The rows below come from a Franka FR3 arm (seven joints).
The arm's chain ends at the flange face. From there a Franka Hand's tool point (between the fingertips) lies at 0.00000 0.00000 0.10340 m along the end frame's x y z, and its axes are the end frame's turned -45 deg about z.
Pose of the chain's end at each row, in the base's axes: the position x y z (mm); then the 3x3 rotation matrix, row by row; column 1 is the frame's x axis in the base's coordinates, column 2 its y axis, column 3 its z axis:
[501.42 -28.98 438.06], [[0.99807 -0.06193 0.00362], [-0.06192 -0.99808 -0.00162], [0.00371 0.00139 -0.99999]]
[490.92 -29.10 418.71], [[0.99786 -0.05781 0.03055], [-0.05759 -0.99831 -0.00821], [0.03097 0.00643 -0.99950]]
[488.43 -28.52 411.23], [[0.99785 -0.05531 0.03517], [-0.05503 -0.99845 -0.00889], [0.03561 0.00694 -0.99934]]
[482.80 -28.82 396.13], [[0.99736 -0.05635 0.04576], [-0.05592 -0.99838 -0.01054], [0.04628 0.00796 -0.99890]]
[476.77 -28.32 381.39], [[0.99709 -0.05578 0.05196], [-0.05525 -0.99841 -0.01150], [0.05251 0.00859 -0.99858]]
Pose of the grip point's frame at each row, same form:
[501.79 -29.15 334.66], [[0.74953 0.66195 0.00362], [0.66197 -0.74953 -0.00162], [0.00164 0.00361 -0.99999]]
[494.08 -29.95 315.36], [[0.74647 0.66472 0.03055], [0.66519 -0.74663 -0.00821], [0.01735 0.02645 -0.99950]]
[492.07 -29.44 307.90], [[0.74470 0.66648 0.03517], [0.66710 -0.74492 -0.00889], [0.02027 0.03009 -0.99934]]
[487.53 -29.91 292.84], [[0.74509 0.66539 0.04576], [0.66642 -0.74550 -0.01054], [0.02710 0.03835 -0.99890]]
[482.14 -29.51 278.14], [[0.74449 0.66561 0.05196], [0.66691 -0.74505 -0.01150], [0.03106 0.04320 -0.99858]]

